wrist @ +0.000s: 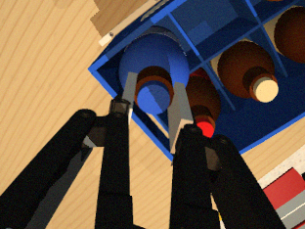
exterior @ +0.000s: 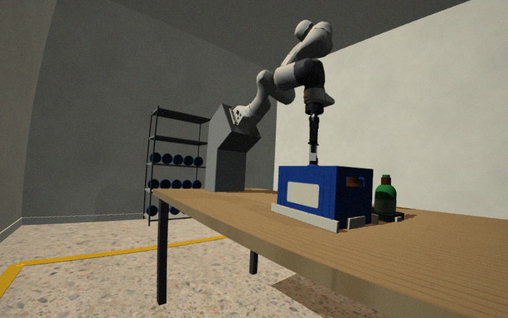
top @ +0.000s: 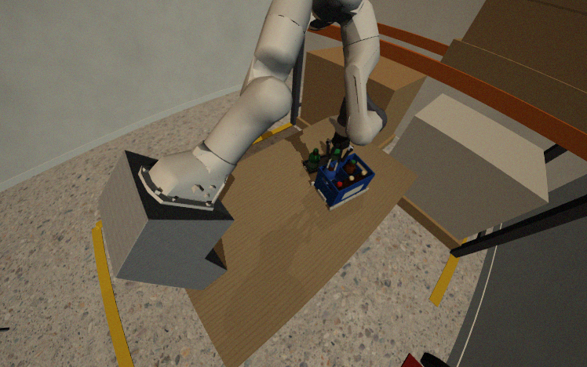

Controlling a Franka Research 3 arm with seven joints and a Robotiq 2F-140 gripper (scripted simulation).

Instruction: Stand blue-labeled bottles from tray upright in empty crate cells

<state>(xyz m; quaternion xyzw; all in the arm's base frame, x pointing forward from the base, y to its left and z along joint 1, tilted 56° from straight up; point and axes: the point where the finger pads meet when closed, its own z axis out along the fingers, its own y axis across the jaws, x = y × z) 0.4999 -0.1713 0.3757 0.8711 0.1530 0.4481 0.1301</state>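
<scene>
The blue-labeled bottle is 9 cm below my hand. From my hand the other things lie so: dark tray: 18 cm ahead, 11 cm to the left, 22 cm below; crate: 6 cm ahead, 8 cm to the right, 15 cm below.
</scene>
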